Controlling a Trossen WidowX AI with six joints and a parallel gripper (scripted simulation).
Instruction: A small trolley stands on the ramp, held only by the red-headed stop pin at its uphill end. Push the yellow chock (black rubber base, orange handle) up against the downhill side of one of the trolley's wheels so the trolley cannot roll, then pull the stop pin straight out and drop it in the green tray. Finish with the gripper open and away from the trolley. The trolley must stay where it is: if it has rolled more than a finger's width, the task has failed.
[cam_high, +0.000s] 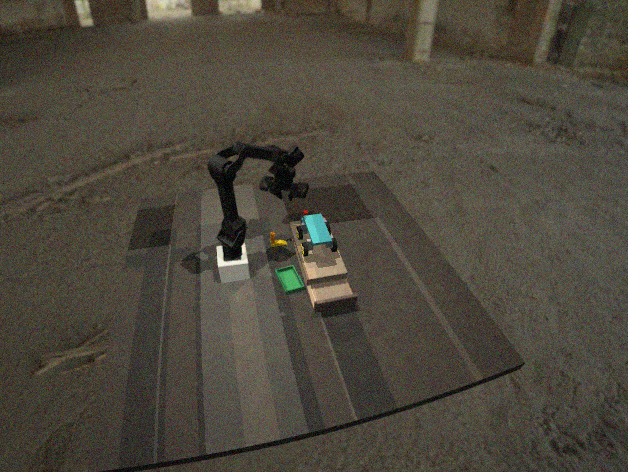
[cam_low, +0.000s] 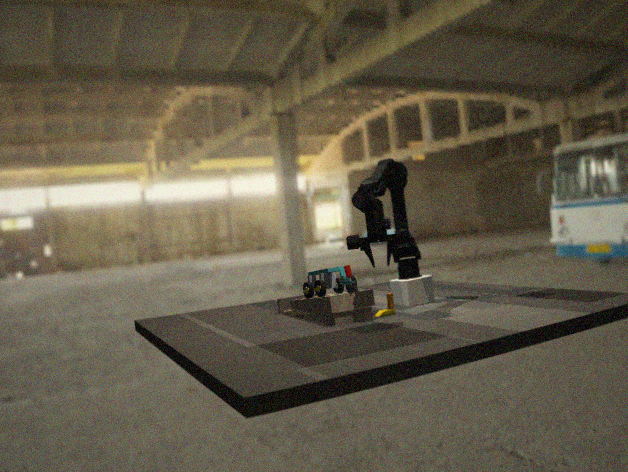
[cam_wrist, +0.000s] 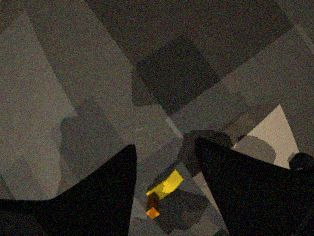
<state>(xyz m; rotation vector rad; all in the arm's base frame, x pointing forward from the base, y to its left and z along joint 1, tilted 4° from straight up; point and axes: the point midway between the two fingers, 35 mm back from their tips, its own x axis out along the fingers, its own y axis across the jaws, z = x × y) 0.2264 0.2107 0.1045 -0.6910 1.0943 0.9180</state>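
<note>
Right now my gripper tip is 50 mm past the yellow chock, 90 mm to the left of it and 140 mm above it. From my gripper tip the other things lie so: red-headed stop pin (60 mm ahead, 100 mm to the right, 30 mm below); then teal trolley (80 mm ahead, 200 mm to the right, 50 mm below); then tan ramp (80 mm ahead, 200 mm to the right, 110 mm below).
</note>
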